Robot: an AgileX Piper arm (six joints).
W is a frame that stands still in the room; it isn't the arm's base.
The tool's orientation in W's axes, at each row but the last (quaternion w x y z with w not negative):
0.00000 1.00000 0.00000 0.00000
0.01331 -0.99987 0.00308 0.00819
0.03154 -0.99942 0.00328 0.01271
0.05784 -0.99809 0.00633 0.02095
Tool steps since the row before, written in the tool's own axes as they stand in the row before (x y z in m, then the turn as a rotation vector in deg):
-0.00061 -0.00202 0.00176 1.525 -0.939 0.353
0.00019 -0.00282 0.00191 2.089 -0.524 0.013
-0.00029 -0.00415 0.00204 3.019 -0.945 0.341
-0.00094 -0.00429 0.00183 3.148 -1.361 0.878
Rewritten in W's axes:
-0.00061 0.00202 -0.00176 1.525 0.939 -0.353
0.00018 0.00287 -0.00184 2.092 0.512 -0.033
-0.00031 0.00427 -0.00177 3.016 0.947 -0.358
-0.00095 0.00448 -0.00128 3.129 1.421 -0.849

